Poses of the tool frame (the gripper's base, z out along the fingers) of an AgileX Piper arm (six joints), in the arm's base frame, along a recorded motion.
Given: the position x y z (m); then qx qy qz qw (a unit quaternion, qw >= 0).
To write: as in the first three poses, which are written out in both.
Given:
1: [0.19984, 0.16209, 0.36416, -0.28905, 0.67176, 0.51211, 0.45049]
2: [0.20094, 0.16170, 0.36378, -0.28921, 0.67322, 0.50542, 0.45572]
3: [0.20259, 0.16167, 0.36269, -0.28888, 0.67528, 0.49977, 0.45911]
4: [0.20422, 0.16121, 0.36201, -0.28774, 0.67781, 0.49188, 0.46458]
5: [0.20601, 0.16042, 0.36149, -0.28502, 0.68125, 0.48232, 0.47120]
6: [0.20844, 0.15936, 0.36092, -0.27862, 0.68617, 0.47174, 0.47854]
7: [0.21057, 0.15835, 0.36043, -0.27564, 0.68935, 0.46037, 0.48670]
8: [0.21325, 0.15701, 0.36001, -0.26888, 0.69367, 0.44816, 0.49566]
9: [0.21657, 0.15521, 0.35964, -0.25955, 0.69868, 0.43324, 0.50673]
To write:
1: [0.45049, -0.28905, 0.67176, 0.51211, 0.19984, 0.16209, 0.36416]
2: [0.45572, -0.28921, 0.67322, 0.50542, 0.20094, 0.16170, 0.36378]
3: [0.45911, -0.28888, 0.67528, 0.49977, 0.20259, 0.16167, 0.36269]
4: [0.46458, -0.28774, 0.67781, 0.49188, 0.20422, 0.16121, 0.36201]
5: [0.47120, -0.28502, 0.68125, 0.48232, 0.20601, 0.16042, 0.36149]
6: [0.47854, -0.27862, 0.68617, 0.47174, 0.20844, 0.15936, 0.36092]
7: [0.48670, -0.27564, 0.68935, 0.46037, 0.21057, 0.15835, 0.36043]
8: [0.49566, -0.26888, 0.69367, 0.44816, 0.21325, 0.15701, 0.36001]
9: [0.50673, -0.25955, 0.69868, 0.43324, 0.21657, 0.15521, 0.35964]
